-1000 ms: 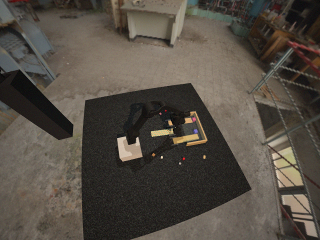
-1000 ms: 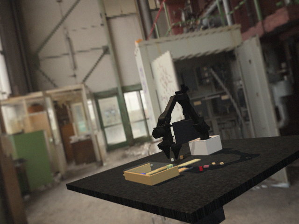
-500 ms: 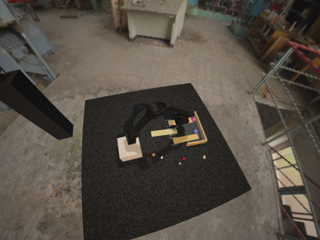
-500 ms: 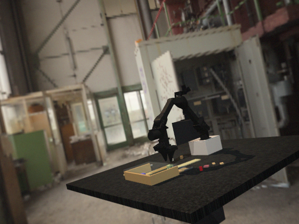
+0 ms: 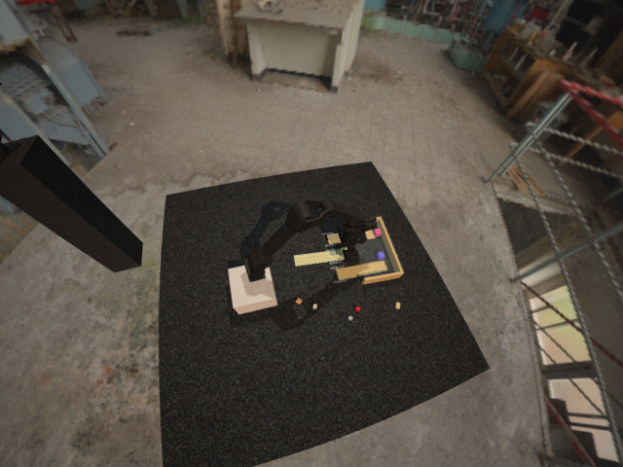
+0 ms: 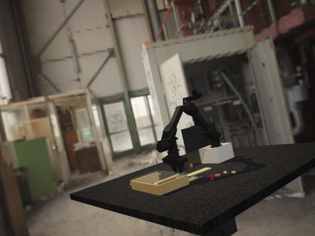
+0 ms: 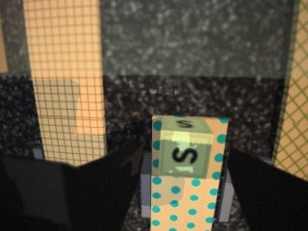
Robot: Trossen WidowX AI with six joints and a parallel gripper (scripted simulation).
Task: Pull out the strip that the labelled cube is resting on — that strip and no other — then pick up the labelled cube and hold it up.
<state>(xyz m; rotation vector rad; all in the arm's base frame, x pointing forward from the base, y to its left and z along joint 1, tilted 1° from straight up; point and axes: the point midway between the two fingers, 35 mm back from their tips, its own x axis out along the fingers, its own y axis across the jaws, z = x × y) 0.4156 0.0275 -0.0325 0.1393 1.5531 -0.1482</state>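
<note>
Right now the labelled cube is 10 mm below my gripper tip.
</note>
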